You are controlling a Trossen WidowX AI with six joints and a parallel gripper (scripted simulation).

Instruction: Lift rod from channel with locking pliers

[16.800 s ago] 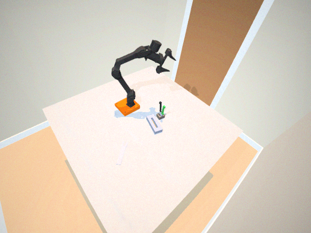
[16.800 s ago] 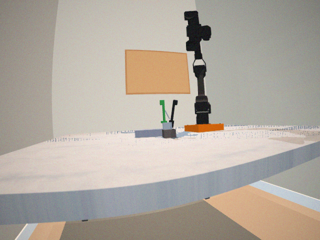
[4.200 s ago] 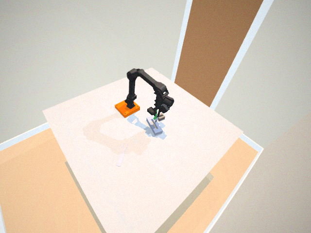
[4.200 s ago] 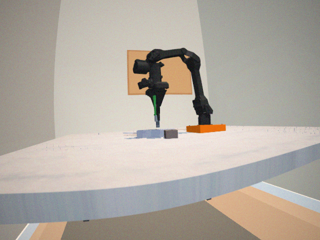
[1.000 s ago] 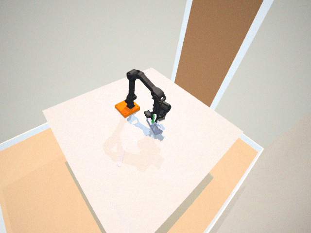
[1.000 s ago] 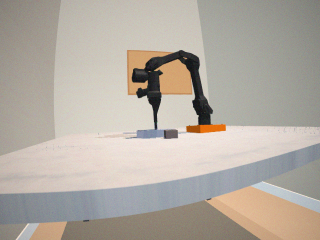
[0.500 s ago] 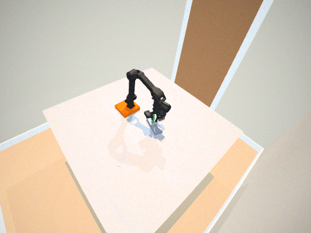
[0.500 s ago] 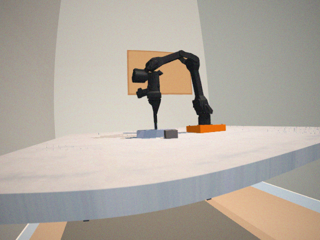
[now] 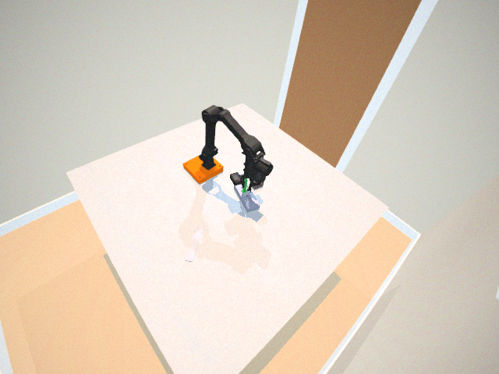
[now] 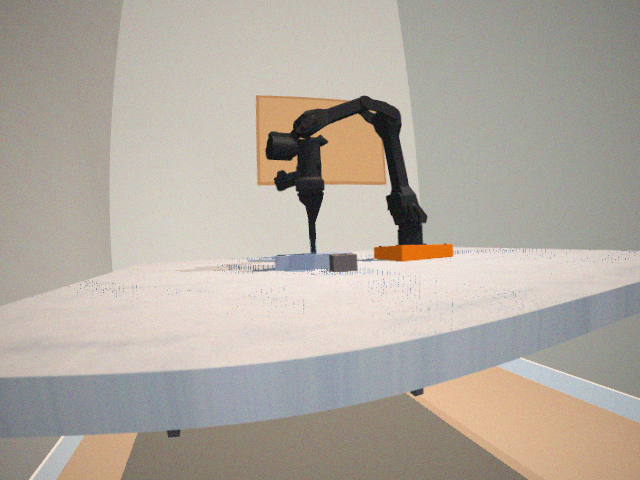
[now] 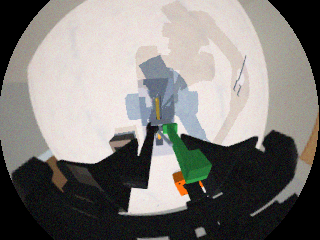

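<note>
Right now my gripper tip is 10 mm to the right of the black handle and 10 mm short of it. The rest, counted from my gripper tip: pale blue channel block (80 mm below); yellow rod (90 mm below); grey holster (110 mm to the left, 90 mm below, 20 mm behind).
</note>
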